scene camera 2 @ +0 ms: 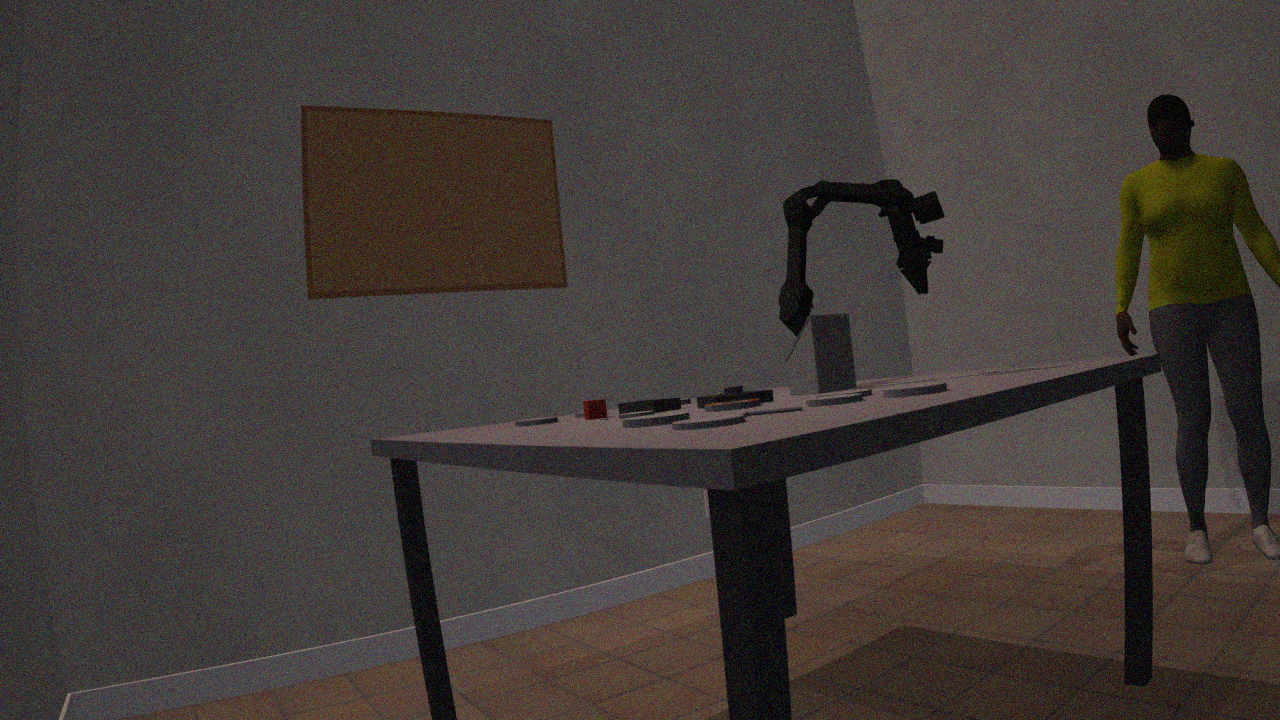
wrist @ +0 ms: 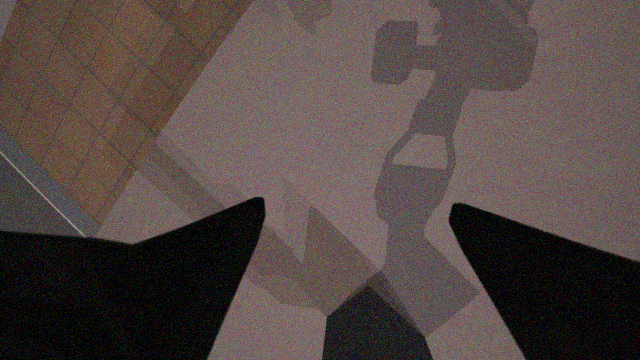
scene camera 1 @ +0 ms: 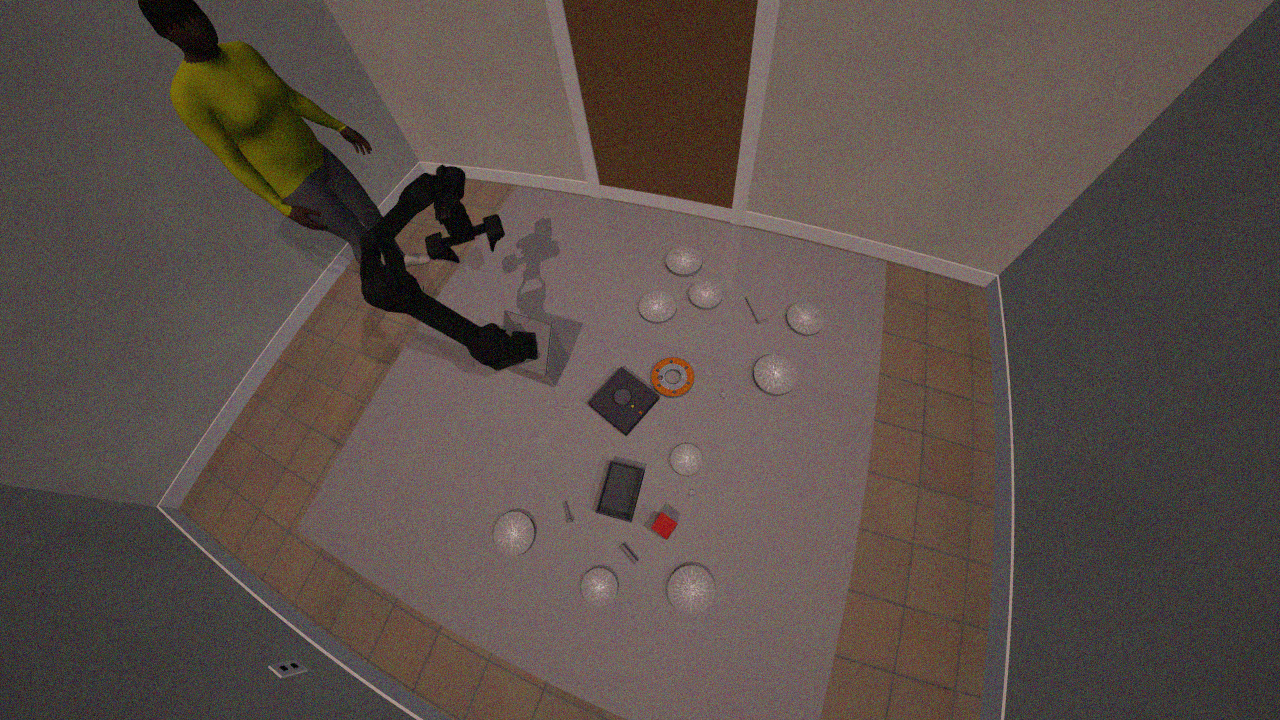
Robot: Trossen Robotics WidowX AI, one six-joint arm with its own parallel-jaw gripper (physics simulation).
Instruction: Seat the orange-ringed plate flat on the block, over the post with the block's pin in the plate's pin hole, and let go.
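Pixels of known places: gripper, fingertip midpoint: (scene camera 2: 923,293) (wrist: 357,209) (scene camera 1: 475,255); arm's base, link origin: (scene camera 2: 815,337) (scene camera 1: 525,345).
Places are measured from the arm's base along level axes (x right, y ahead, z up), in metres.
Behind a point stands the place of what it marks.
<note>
The orange-ringed plate (scene camera 1: 688,374) {x -0.047, y 0.388, z -0.112 m} (scene camera 2: 732,405) {x -0.070, y 0.390, z -0.116 m} lies on the table beside the right corner of the dark square block (scene camera 1: 607,405) {x 0.076, y 0.211, z -0.100 m} (scene camera 2: 761,395) {x -0.020, y 0.241, z -0.109 m}. I cannot tell whether they touch. The block's round post (scene camera 1: 622,395) {x 0.049, y 0.244, z -0.086 m} (scene camera 2: 733,389) {x 0.038, y 0.259, z -0.091 m} stands uncovered, with small orange and yellow spots near it on the block's top. The pin and the plate's pin hole are too small to identify surely. My gripper (scene camera 1: 474,254) {x -0.194, y -0.195, z 0.075 m} (scene camera 2: 924,291) {x -0.194, y -0.195, z 0.075 m} (wrist: 357,209) {x -0.194, y -0.195, z 0.075 m} is open and empty, high up on the far side of the arm base from the block. Plate and block do not show in the wrist view.
A dark tray (scene camera 1: 620,490) {x 0.263, y 0.288, z -0.122 m}, a red cube (scene camera 1: 664,525) {x 0.319, y 0.402, z -0.084 m} (scene camera 2: 594,409) {x 0.304, y 0.416, z -0.104 m} and several pale round discs, including one (scene camera 1: 774,373) {x -0.089, y 0.599, z -0.112 m} right of the plate, lie on the table. A grey upright panel (scene camera 2: 833,353) {x -0.051, y 0.008, z -0.040 m} stands by the arm base. A person (scene camera 1: 259,116) (scene camera 2: 1186,232) stands beyond the table.
</note>
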